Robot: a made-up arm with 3 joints.
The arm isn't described. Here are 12 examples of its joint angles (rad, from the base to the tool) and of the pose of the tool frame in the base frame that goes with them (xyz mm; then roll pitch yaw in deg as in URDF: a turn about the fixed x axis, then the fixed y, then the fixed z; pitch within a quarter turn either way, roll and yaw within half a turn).
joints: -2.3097 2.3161 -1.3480
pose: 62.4 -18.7 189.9 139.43 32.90 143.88
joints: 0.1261 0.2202 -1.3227
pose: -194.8 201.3 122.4 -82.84 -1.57 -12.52
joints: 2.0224 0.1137 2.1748
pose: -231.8 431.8 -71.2 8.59 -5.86 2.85
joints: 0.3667 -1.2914 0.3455
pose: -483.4 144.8 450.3 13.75 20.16 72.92
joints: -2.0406 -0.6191 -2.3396
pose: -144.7 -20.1 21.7 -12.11 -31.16 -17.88
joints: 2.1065 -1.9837 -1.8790
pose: -60.4 37.2 203.1 38.28 51.97 -130.64
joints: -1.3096 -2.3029 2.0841
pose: -22.1 -489.7 255.9 51.21 -45.93 163.97
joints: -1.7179 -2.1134 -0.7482
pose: -289.5 -29.4 -48.2 -148.88 -57.90 -166.34
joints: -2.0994 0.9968 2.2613
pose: -225.7 -464.3 8.8 -93.35 46.48 37.95
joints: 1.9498 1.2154 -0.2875
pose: 169.6 48.7 -154.6 -155.33 -60.57 44.91
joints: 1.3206 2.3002 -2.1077
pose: -81.6 78.0 1.4 -51.74 -46.25 -164.52
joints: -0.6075 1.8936 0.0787
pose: 266.6 -115.6 387.5 -7.93 32.77 -112.17
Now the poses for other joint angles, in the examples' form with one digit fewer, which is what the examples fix.
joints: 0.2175 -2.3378 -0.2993
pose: -280 -237 369 -8.4 8.9 134.6
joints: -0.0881 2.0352 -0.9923
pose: 137 44 181 -59.1 4.5 -116.7
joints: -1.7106 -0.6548 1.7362
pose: -247 -522 112 -160.5 -37.1 -6.1
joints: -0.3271 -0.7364 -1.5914
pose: -244 18 151 -77.1 -12.5 40.6
